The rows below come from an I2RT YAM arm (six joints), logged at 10 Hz.
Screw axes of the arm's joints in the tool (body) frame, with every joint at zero. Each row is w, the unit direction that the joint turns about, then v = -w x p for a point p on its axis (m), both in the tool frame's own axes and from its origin. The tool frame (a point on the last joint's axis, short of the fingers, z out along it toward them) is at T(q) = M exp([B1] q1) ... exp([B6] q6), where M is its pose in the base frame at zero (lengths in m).
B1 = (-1, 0, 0, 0.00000, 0.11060, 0.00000)
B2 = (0, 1, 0, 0.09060, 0.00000, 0.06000)
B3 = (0, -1, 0, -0.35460, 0.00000, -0.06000)
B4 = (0, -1, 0, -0.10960, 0.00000, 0.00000)
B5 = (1, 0, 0, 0.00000, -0.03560, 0.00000)
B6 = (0, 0, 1, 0.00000, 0.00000, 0.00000)
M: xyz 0.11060 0.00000 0.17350 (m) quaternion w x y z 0.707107 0 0.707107 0
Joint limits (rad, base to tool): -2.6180..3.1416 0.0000..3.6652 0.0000..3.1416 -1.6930..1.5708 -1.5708..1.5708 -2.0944..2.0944
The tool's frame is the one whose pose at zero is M.
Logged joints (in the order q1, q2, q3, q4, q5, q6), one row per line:
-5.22 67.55 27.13 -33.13 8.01 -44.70
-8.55 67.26 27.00 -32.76 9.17 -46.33
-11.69 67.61 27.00 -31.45 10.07 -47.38
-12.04 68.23 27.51 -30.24 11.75 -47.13
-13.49 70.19 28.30 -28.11 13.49 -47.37
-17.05 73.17 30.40 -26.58 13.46 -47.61
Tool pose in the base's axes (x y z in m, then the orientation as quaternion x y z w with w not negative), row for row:
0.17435 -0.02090 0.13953 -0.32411 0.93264 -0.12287 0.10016
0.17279 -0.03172 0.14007 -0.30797 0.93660 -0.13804 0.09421
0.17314 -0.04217 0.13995 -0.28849 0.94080 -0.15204 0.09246
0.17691 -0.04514 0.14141 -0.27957 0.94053 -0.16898 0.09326
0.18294 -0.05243 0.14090 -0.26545 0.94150 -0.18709 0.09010
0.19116 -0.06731 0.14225 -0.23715 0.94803 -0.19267 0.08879
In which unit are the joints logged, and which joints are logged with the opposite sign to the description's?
The joints are logged in degrees. Opposite sign: none.
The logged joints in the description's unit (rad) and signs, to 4 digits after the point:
-0.0911 1.1790 0.4735 -0.5782 0.1398 -0.7802
-0.1492 1.1739 0.4712 -0.5718 0.1600 -0.8086
-0.2040 1.1800 0.4712 -0.5489 0.1758 -0.8269
-0.2101 1.1908 0.4801 -0.5278 0.2051 -0.8226
-0.2354 1.2250 0.4939 -0.4906 0.2354 -0.8268
-0.2976 1.2771 0.5306 -0.4639 0.2349 -0.8310

